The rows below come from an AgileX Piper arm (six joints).
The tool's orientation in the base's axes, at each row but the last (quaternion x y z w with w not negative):
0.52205, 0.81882, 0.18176, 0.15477
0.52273, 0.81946, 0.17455, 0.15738
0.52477, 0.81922, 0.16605, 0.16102
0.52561, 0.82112, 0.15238, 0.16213
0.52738, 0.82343, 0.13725, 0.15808
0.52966, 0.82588, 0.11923, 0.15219
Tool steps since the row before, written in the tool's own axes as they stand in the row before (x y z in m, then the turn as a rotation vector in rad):
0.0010, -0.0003, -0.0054, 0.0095, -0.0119, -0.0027
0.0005, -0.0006, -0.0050, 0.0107, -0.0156, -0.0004
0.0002, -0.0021, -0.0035, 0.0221, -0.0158, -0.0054
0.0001, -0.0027, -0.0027, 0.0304, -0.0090, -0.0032
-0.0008, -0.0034, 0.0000, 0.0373, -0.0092, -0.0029
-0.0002, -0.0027, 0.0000, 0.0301, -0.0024, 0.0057
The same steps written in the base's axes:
-0.0030, 0.0001, 0.0046, -0.0146, 0.0037, -0.0037
-0.0029, -0.0004, 0.0041, -0.0170, 0.0036, -0.0075
-0.0033, -0.0010, 0.0022, -0.0239, 0.0134, -0.0041
-0.0034, -0.0012, 0.0013, -0.0207, 0.0239, -0.0041
-0.0025, -0.0021, -0.0012, -0.0235, 0.0301, -0.0053
-0.0022, -0.0013, -0.0009, -0.0117, 0.0266, -0.0099

